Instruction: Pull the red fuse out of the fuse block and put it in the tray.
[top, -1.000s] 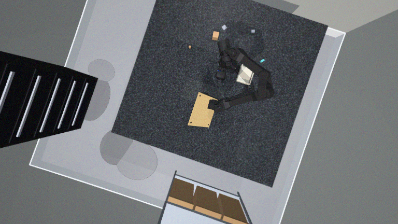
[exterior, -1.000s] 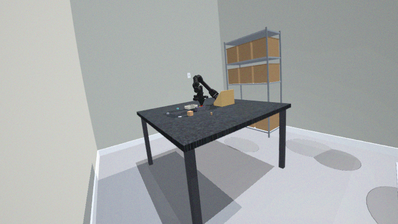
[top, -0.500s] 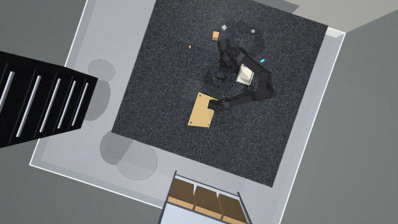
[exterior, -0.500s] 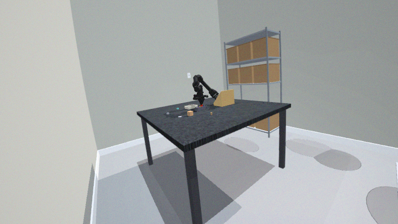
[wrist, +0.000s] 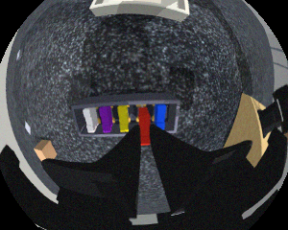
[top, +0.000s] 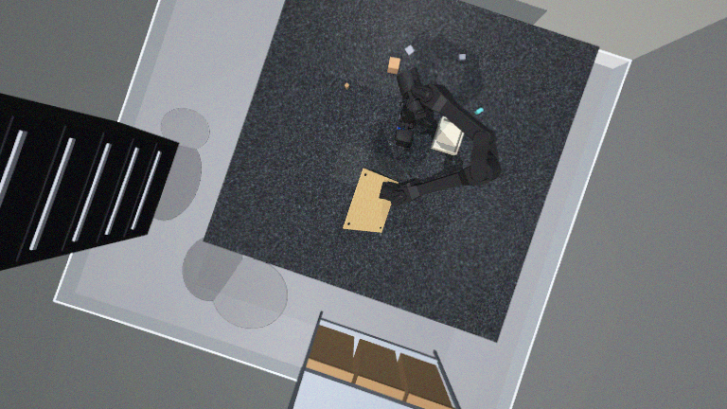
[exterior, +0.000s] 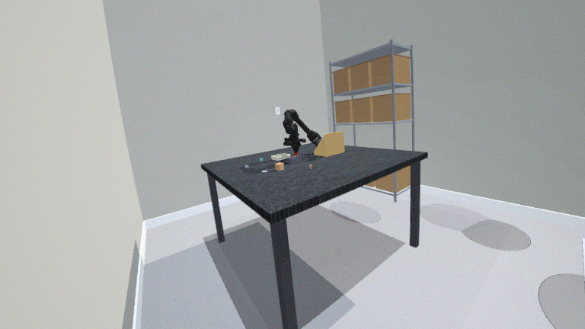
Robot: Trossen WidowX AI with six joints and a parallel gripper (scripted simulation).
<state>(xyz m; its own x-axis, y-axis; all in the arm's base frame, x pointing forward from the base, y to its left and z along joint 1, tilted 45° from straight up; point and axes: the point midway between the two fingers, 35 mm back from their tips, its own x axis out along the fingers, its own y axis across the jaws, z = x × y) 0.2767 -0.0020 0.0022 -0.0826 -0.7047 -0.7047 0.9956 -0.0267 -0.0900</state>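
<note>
Right now the cream tray is 200 mm to the right of my gripper tip and 60 mm below it. Round my gripper tip: red fuse: 10 mm below.
</note>
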